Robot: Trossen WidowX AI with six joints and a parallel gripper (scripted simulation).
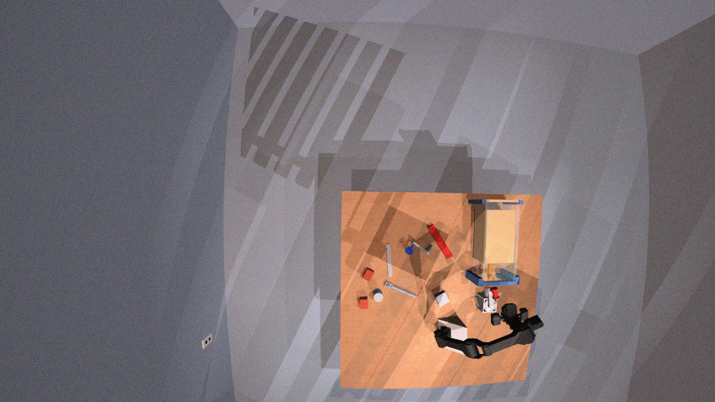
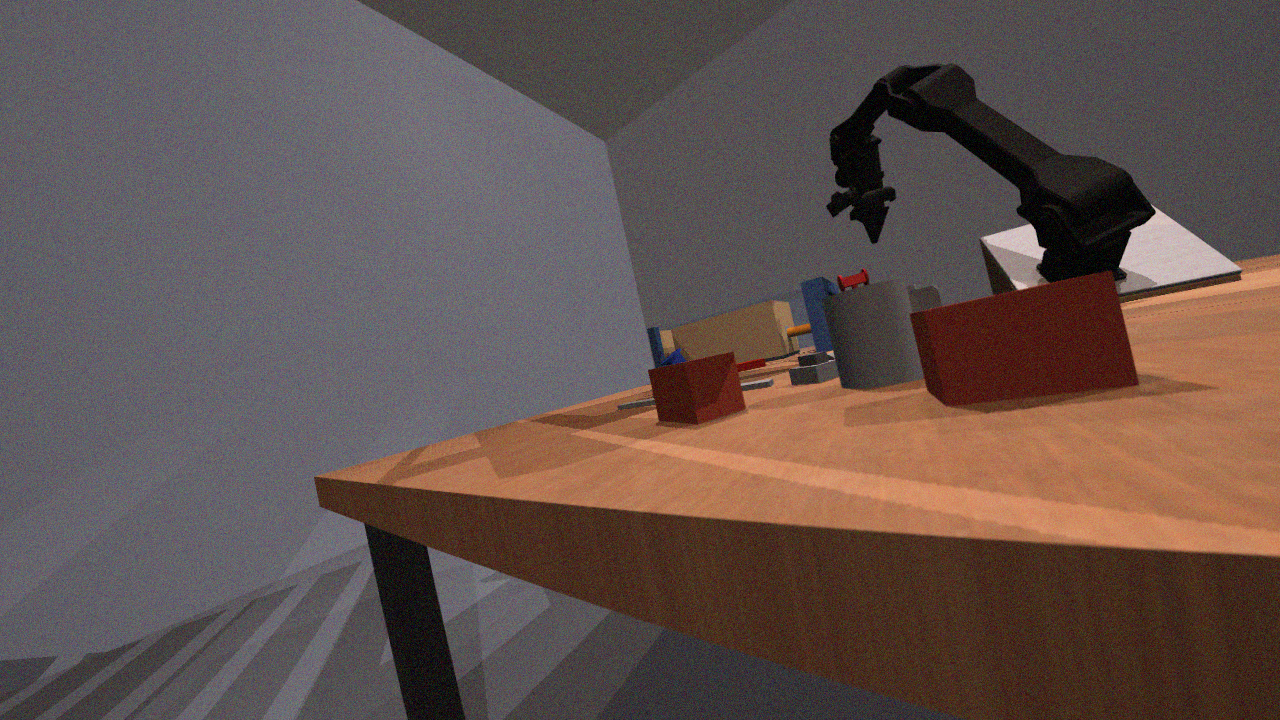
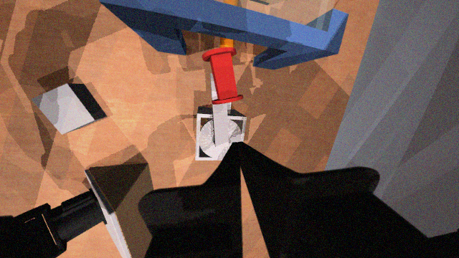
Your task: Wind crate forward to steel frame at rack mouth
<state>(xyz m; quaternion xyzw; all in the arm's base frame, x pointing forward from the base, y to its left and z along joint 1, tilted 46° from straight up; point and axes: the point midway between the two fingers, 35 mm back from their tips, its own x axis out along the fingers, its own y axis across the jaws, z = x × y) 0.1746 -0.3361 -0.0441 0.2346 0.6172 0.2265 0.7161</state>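
The red grip lies 60 mm ahead of my gripper tip and 80 mm below it. Also, from my gripper tip: grey winch: 60 mm behind, 10 mm to the right, 180 mm below; blue steel frame: 120 mm ahead, 20 mm to the right, 110 mm below; red-knobbed crank: 20 mm ahead, 110 mm below.
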